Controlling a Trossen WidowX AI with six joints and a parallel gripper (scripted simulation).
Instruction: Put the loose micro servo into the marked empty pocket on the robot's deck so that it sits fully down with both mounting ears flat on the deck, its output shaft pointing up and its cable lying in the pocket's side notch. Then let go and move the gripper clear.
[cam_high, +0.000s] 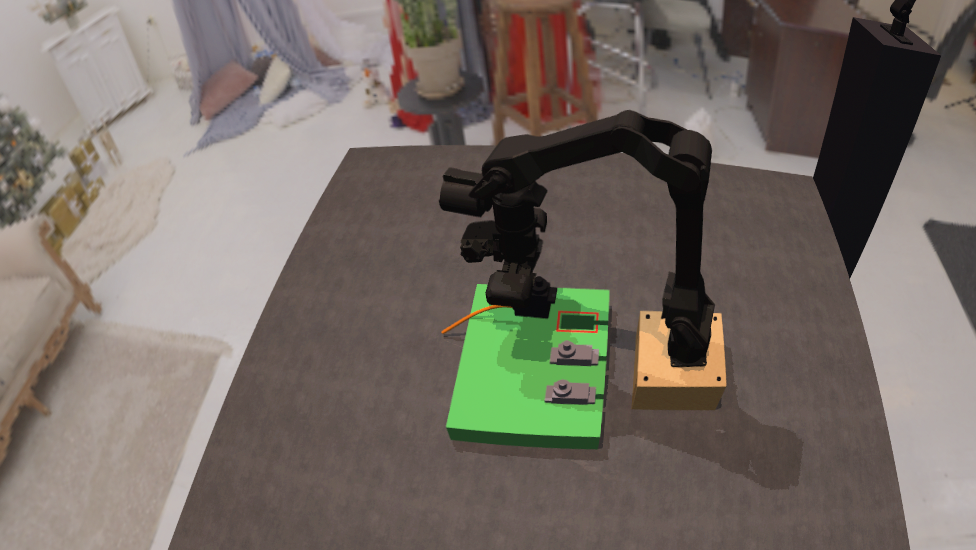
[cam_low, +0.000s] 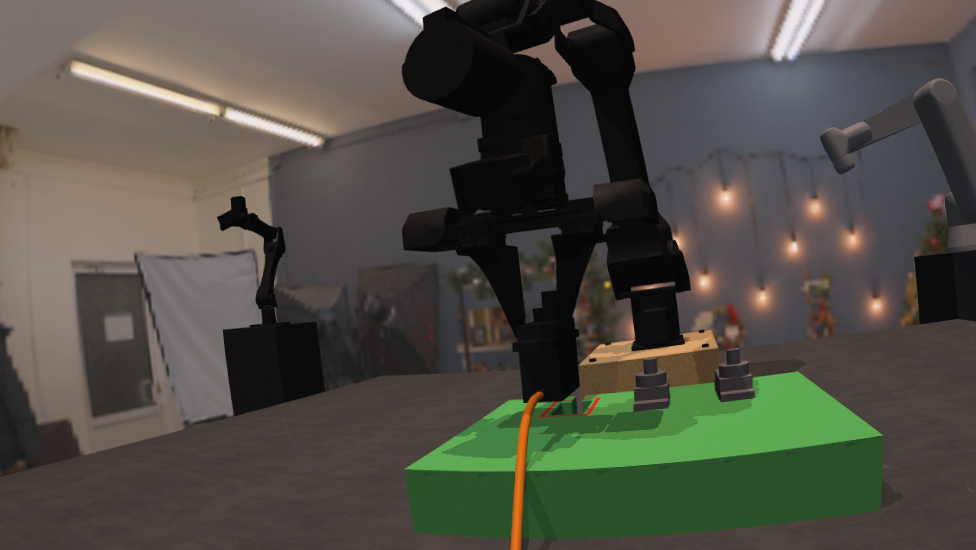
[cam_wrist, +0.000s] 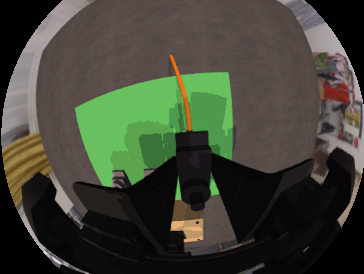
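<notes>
Now: the green deck 10 cm below my gripper tip, 7 cm to the left of it and 2 cm ahead of it.
</notes>
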